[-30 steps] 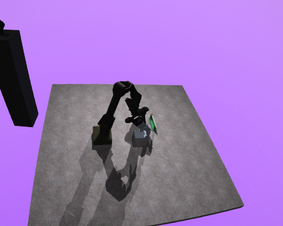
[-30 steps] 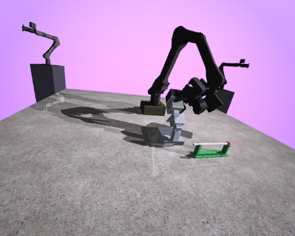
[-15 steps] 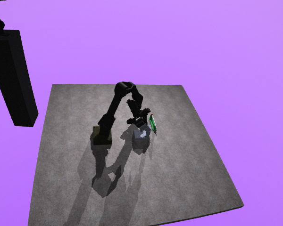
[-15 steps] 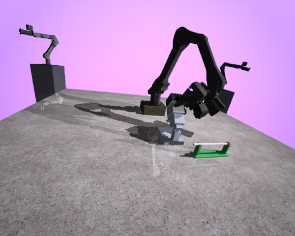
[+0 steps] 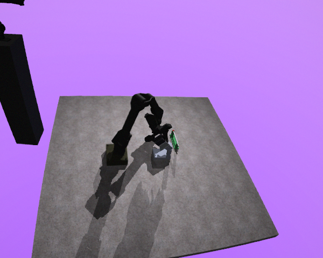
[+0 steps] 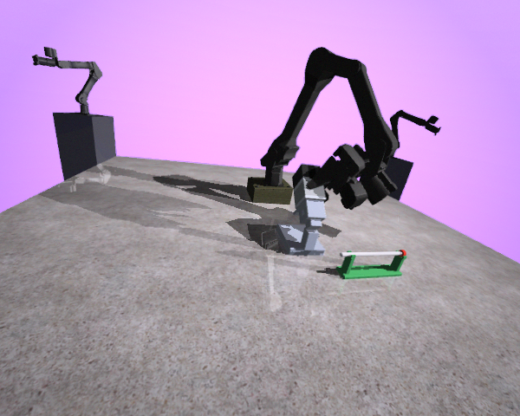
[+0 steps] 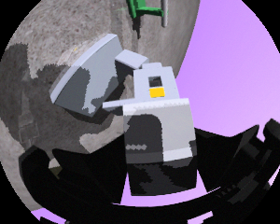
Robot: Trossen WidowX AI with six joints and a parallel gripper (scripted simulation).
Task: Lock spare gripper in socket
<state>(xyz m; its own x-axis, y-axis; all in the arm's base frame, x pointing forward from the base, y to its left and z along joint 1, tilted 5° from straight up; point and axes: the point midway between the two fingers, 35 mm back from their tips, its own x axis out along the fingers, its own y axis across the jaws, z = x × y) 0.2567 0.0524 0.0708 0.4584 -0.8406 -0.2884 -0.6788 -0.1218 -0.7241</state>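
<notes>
Right now the spare gripper is 1 cm to the left of my gripper tip. Round my gripper tip: green rest 10 cm ahead, 14 cm to the left, 9 cm below; then grey mount 2 cm ahead, 2 cm to the left, 6 cm below.
</notes>
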